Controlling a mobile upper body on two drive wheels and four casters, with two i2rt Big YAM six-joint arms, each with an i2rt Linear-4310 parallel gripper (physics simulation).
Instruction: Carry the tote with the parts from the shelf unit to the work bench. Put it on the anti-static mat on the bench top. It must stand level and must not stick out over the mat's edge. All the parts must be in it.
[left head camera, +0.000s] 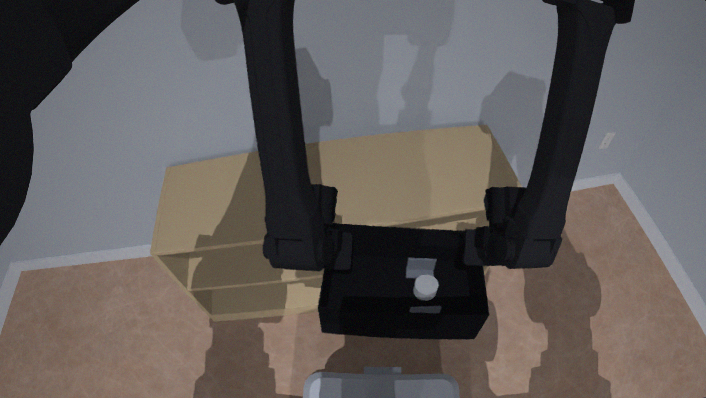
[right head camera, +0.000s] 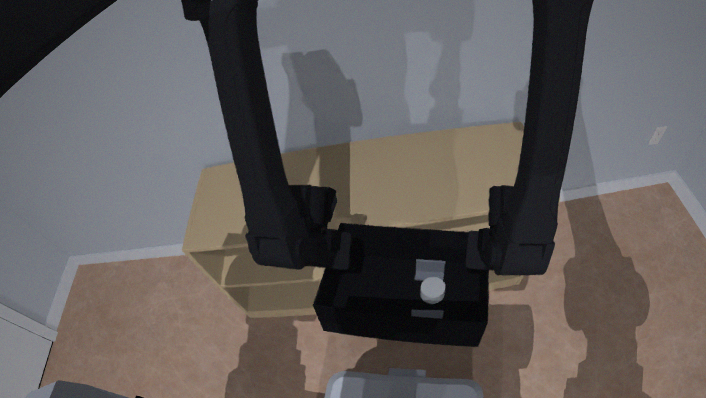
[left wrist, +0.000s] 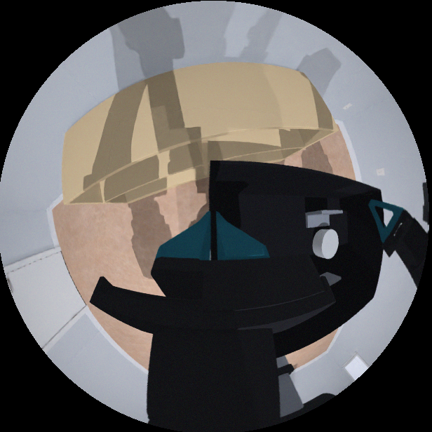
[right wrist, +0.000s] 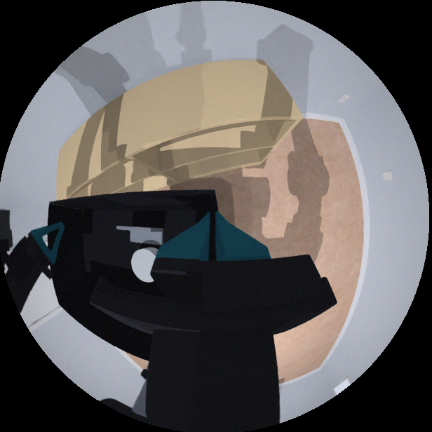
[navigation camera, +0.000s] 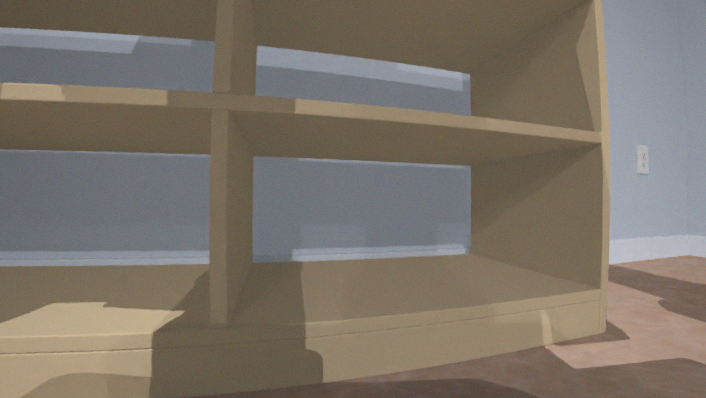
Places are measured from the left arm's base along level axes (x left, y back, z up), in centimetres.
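Pixels of known places: right gripper, fingertip midpoint: (left head camera: 474, 247).
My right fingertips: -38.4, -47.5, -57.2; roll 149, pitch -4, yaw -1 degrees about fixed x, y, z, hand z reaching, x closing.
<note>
Ahead of a thing's pixels: the offset from my right fingertips to its top centre, as dx, dy, dz.
The black tote (left head camera: 402, 287) hangs above the brown floor in front of the tan shelf unit (left head camera: 336, 197), clamped between my two grippers. Inside it lie a grey block @(+11.1, +2.8, -2.4) (left head camera: 420, 267), a grey cylinder @(+10.2, +7.2, -2.8) (left head camera: 426, 287) and a flat grey piece @(+10.9, +14.5, -0.5) (left head camera: 424, 309). My left gripper (left head camera: 340, 249) is shut, its teal fingertips (left wrist: 212, 238) pressed against the tote's left side wall. My right gripper (left head camera: 471, 245) is shut, its fingertips (right wrist: 212, 238) pressed against the right side wall. No fingers wrap around the tote's rim. The work bench and the mat are not in view.
The shelf unit (navigation camera: 345, 197) stands close ahead against the grey wall, its compartments empty. My base (left head camera: 380, 383) shows below the tote. A wall socket @(-104.0, -89.8, -38.0) (left head camera: 606, 140) is at the right. A white surface (right head camera: 19, 356) shows at the lower left edge.
</note>
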